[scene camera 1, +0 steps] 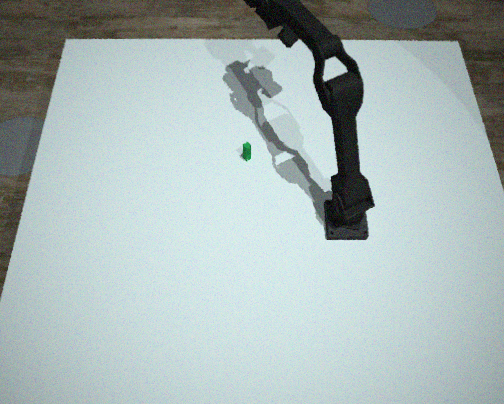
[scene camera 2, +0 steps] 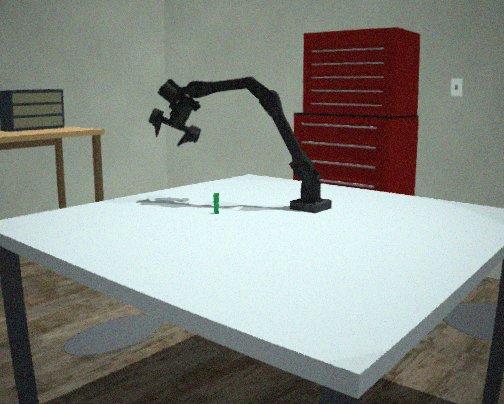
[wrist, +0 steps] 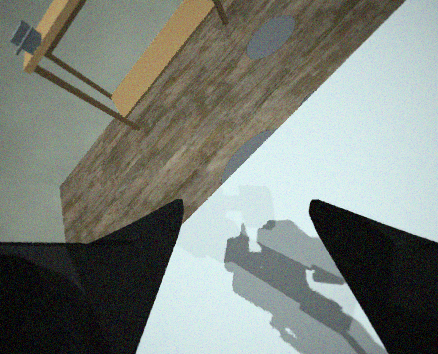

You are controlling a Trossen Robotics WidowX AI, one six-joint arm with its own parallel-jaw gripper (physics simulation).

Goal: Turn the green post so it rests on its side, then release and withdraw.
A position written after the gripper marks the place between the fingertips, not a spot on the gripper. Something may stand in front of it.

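Note:
The gripper (scene camera 2: pixel 167 140) is visible, and the wrist view shows the gripper (wrist: pixel 245 205) too.

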